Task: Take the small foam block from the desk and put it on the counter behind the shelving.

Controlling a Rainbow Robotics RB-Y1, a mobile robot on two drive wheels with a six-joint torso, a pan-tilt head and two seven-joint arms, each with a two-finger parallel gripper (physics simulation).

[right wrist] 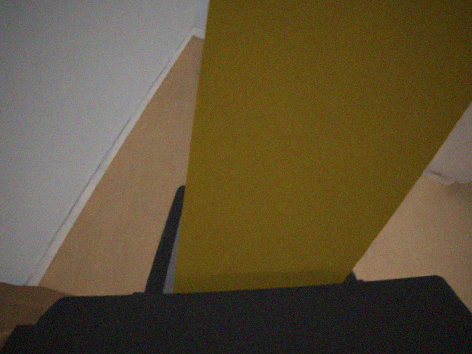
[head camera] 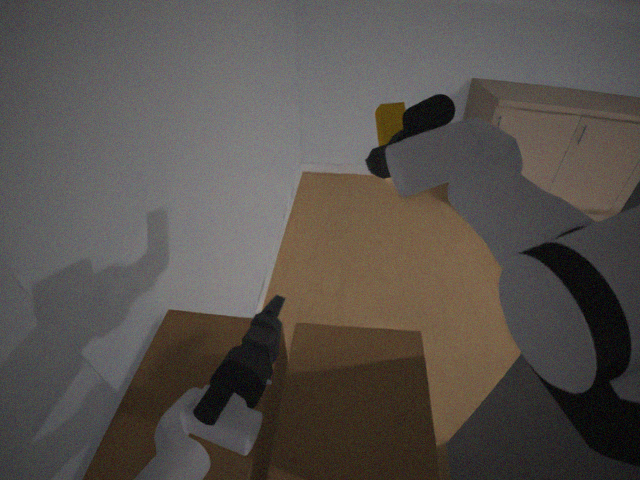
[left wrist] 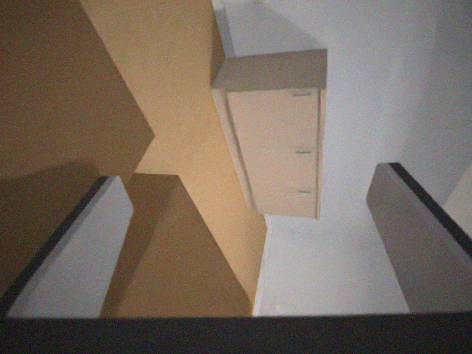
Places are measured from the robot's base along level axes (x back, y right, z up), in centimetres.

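Pixels of known places: left gripper, between the fingertips: (head camera: 278, 316) (left wrist: 245, 187).
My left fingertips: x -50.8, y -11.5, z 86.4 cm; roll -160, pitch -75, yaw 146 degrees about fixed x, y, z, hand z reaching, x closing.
Observation:
Behind a point stands the place of what it marks.
The yellow foam block (head camera: 389, 122) @[x -66.3, y 9.4, z 123.1 cm] (right wrist: 310, 140) is between the fingers of my right gripper (head camera: 391, 140) (right wrist: 240, 197) @[x -68.6, y 11.1, z 115.5 cm], which is shut on it. It is held in the air at the upper right of the head view and fills much of the right wrist view. The far fingertip is mostly hidden behind the block. My left gripper (head camera: 278, 302) (left wrist: 245, 187) @[x -50.8, y -11.5, z 86.4 cm] is open and empty, above the brown furniture in the head view. A beige cabinet with a counter top (head camera: 558, 91) @[x -251.6, y 167.3, z 91.0 cm] (left wrist: 280, 72) @[x -238.7, y 103.8, z 55.4 cm] stands against the wall, right of the block in the head view.
Two brown box-like units, a left one (head camera: 191, 335) @[x -48.2, y -31.9, z 81.0 cm] and a right one (head camera: 356, 351) @[x -46.3, y 5.4, z 81.0 cm], stand side by side low in the head view, with a narrow gap between them. Wooden floor (head camera: 372, 248) @[x -173.2, y 26.9, z 0.0 cm] lies beyond them. A pale wall (head camera: 206, 155) @[x -101.0, y -40.8, z 100.2 cm] runs along the left. My right arm covers part of the cabinet.

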